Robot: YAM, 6 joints.
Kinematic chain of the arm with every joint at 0, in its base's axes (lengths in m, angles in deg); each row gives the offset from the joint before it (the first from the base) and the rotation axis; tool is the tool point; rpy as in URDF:
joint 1: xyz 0 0 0.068 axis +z
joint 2: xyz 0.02 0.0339 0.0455 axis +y
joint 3: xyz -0.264 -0.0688 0 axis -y
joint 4: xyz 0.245 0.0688 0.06 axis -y
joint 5: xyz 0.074 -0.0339 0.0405 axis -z
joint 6: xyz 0.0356 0 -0.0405 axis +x
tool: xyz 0 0 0 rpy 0 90 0
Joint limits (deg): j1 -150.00..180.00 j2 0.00..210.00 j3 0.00..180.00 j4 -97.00..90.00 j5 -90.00..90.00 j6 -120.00..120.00
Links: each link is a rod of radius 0.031 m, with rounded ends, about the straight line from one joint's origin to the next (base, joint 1, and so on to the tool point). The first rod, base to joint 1, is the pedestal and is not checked.
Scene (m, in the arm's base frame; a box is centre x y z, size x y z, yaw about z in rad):
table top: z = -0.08
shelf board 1: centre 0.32 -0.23 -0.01 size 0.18 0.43 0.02 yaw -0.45
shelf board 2: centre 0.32 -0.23 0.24 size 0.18 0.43 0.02 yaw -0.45
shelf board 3: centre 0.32 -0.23 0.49 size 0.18 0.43 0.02 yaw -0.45
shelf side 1: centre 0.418 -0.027 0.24 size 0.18 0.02 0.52 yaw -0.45
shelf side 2: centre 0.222 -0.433 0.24 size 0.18 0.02 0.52 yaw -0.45
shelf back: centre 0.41 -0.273 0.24 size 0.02 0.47 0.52 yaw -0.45
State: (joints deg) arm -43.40 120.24 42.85 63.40 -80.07 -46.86
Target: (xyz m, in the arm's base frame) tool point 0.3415 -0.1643 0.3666
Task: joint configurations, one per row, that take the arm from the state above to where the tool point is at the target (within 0.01 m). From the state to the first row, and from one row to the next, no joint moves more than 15 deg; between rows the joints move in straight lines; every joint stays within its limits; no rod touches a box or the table.
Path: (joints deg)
1: -32.67 115.77 34.28 65.74 -82.06 -61.49
2: -21.95 111.30 25.71 68.07 -84.04 -76.12
3: -11.22 106.83 17.14 70.41 -86.03 -90.74
4: -0.50 102.36 8.57 72.74 -88.01 -105.37
5: 10.23 97.89 0.00 75.08 -90.00 -120.00
6: 1.00 90.83 7.87 75.00 -89.07 -105.37
7: -8.23 83.77 15.75 74.93 -88.14 -90.74
8: -17.46 76.70 23.62 74.85 -87.21 -76.12
9: -26.69 69.64 31.49 74.78 -86.27 -61.49
10: -35.92 62.57 39.37 74.70 -85.34 -46.86
11: -34.26 75.24 50.71 71.96 -82.44 -46.86
12: -32.60 87.90 62.05 69.22 -79.54 -46.86
13: -30.94 100.56 73.39 66.48 -76.64 -46.86

